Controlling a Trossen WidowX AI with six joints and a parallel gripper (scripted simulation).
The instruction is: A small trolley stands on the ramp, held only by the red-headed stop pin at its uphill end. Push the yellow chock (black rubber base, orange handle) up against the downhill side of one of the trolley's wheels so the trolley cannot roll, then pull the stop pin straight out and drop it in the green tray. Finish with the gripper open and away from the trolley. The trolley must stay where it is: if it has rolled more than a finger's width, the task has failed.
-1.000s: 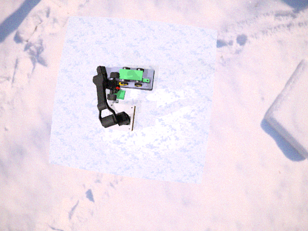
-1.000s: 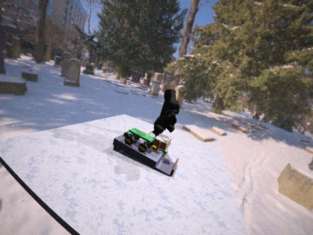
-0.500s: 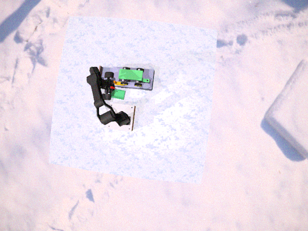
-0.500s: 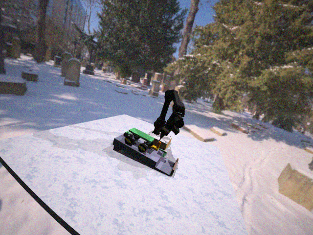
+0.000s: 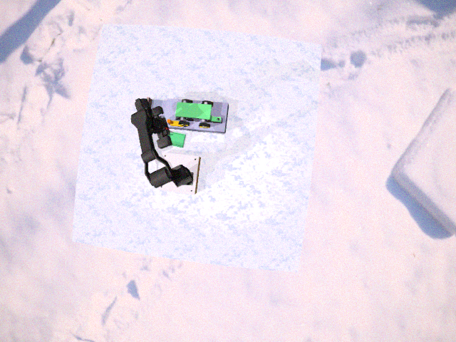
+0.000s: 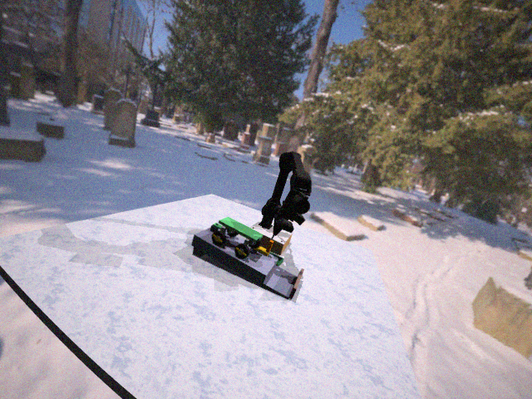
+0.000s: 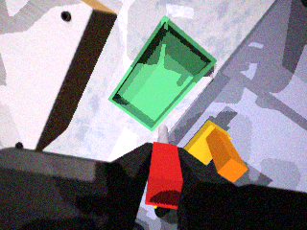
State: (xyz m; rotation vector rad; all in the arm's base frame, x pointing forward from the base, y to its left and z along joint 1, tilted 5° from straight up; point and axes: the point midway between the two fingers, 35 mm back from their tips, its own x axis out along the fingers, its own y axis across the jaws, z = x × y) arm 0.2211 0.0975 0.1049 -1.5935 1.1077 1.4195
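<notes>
Now: the stop pin right at my gripper tip. Round my gripper tip: yellow chock 50 mm ahead, 20 mm to the right, 50 mm below; then green trolley 100 mm ahead, 120 mm to the right, 20 mm below; then green tray 20 mm behind, 140 mm below.
</notes>
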